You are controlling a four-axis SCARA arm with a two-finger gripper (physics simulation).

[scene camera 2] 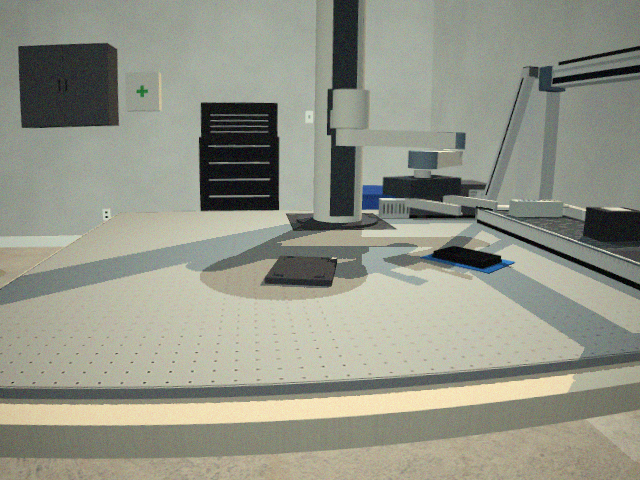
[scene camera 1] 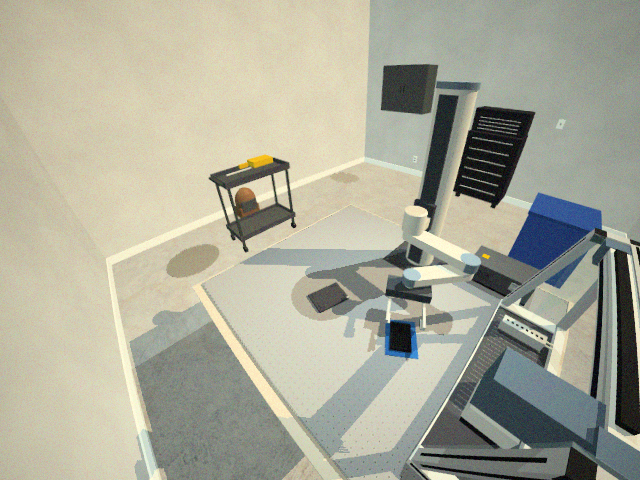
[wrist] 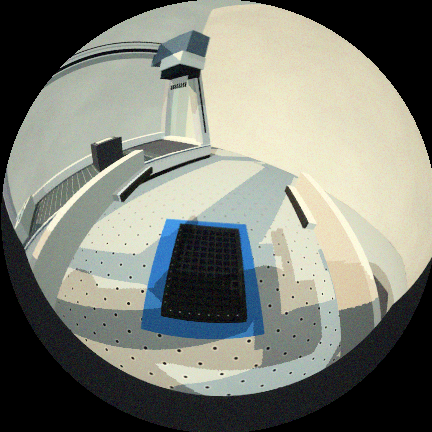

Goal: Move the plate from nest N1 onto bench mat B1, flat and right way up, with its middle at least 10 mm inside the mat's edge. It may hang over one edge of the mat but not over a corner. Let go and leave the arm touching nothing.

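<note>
The black plate lies flat on the blue bench mat B1, wells facing up. In the wrist view blue mat shows on all four sides of it, with the narrowest strip along the far edge. My gripper is open and empty. Its two fingers stand wider than the plate, raised well above it and touching nothing. The nest N1, a dark flat square holder, stands empty nearer the middle of the bench.
The arm's column stands behind the nest. A railed deck with frame posts, a white box and a black block borders the mat's side of the bench. A cart stands beyond the bench.
</note>
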